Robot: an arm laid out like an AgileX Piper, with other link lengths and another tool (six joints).
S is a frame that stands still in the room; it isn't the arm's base.
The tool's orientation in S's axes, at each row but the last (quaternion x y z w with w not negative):
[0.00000, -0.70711, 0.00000, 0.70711]
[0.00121, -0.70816, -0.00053, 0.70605]
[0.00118, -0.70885, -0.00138, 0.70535]
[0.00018, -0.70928, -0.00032, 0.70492]
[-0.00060, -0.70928, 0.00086, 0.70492]
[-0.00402, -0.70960, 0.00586, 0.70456]
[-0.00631, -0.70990, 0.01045, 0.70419]
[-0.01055, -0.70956, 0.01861, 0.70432]
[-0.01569, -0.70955, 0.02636, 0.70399]
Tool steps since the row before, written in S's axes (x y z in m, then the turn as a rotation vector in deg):
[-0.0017, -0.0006, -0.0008, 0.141, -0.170, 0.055]
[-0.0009, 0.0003, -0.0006, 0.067, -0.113, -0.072]
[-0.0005, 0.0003, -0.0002, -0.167, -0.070, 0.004]
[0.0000, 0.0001, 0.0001, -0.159, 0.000, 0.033]
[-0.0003, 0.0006, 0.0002, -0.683, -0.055, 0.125]
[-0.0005, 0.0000, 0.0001, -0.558, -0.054, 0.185]
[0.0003, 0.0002, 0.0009, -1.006, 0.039, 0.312]
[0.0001, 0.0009, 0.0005, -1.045, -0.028, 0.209]
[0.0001, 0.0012, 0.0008, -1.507, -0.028, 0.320]
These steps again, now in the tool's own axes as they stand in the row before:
[-0.0008, -0.0006, 0.0017, 0.055, -0.170, -0.141]
[-0.0006, 0.0003, 0.0009, -0.072, -0.113, -0.067]
[-0.0002, 0.0003, 0.0005, 0.005, -0.070, 0.167]
[0.0001, 0.0001, 0.0000, 0.034, 0.000, 0.159]
[0.0002, 0.0006, 0.0003, 0.129, -0.055, 0.682]
[0.0001, 0.0000, 0.0005, 0.188, -0.055, 0.557]
[0.0009, 0.0002, -0.0003, 0.321, 0.037, 1.003]
[0.0005, 0.0009, -0.0001, 0.216, -0.025, 1.044]
[0.0009, 0.0011, -0.0001, 0.330, -0.025, 1.505]

